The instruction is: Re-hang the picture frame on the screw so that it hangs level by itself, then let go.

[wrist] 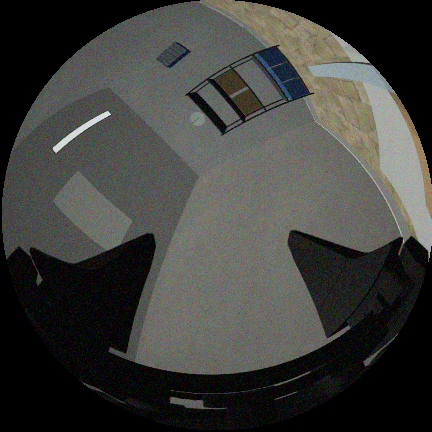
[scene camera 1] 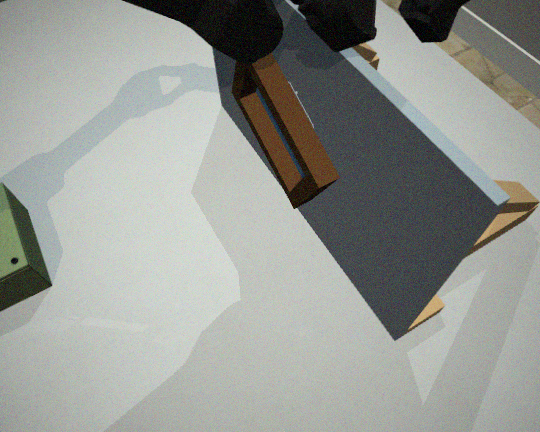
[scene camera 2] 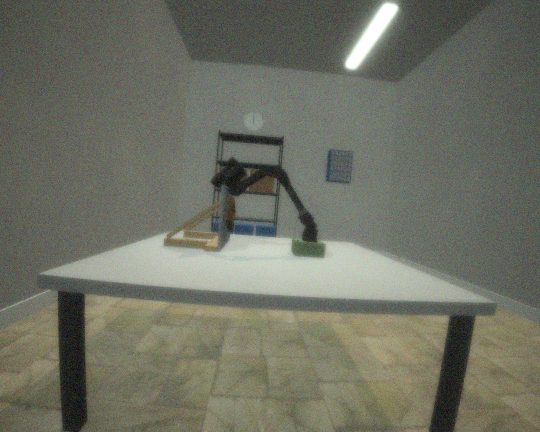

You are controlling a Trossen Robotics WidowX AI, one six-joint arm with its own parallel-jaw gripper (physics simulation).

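Where they show: gripper, fingertip midpoint: (wrist: 223, 239) (scene camera 2: 223, 167); arm's base, link origin: (scene camera 2: 309, 241).
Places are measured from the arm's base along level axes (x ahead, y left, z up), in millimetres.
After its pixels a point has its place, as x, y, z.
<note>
The brown picture frame (scene camera 1: 304, 125) {408, -183, 142} (scene camera 2: 231, 207) {400, -59, 136} is against the front of the dark upright board (scene camera 1: 390, 190) {422, -299, 155} (scene camera 2: 224, 220) {426, -10, 71}. In scene camera 1 its long bars are not parallel to the board's edges, so it looks tilted. A thin pale line shows beside it. The arm covers its upper left end in that view. The screw does not show; I cannot tell whether the frame hangs on it. My gripper (wrist: 223, 239) {482, -273, 361} is open and empty, above the board's top edge and clear of the frame, its fingers apart in the wrist view.
Wooden supports (scene camera 1: 517, 191) {642, -324, 17} (scene camera 2: 192, 243) {563, 50, -45} stand behind the board on the white table (scene camera 1: 150, 370) {147, -256, -68} (scene camera 2: 280, 275) {184, 442, -68}. The arm rises from a green block (scene camera 1: 11, 230) {70, -24, 1} (scene camera 2: 308, 248) {16, 62, -28} and arches to the board's top. A shelf rack (scene camera 2: 250, 138) stands by the far wall.
</note>
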